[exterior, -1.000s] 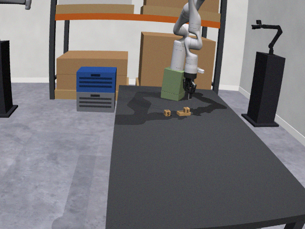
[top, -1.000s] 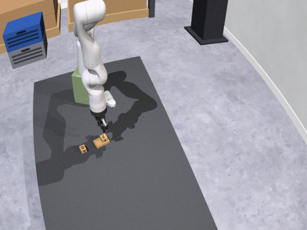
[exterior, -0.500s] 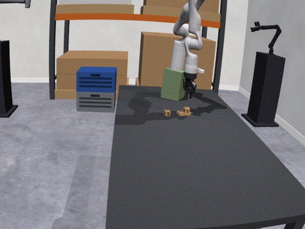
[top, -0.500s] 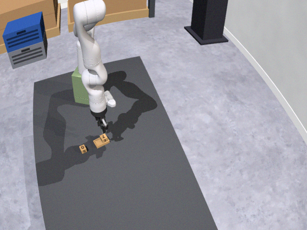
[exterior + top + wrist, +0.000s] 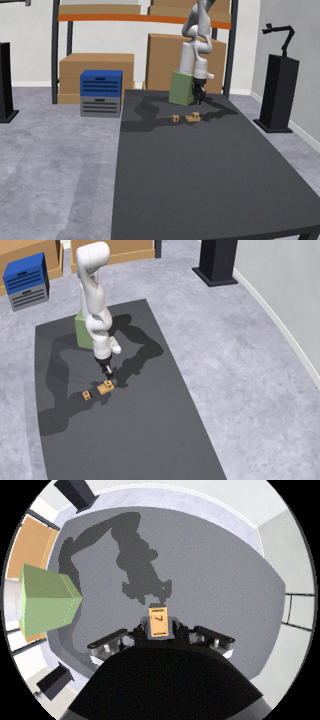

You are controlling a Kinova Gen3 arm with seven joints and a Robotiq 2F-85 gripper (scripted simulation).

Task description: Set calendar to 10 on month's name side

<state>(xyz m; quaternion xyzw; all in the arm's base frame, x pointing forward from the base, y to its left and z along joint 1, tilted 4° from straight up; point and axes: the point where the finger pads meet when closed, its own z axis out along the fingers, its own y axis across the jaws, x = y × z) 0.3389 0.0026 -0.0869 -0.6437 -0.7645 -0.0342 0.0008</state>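
The wooden calendar tray lies 2 cm to the right of my hand and 10 cm below it.
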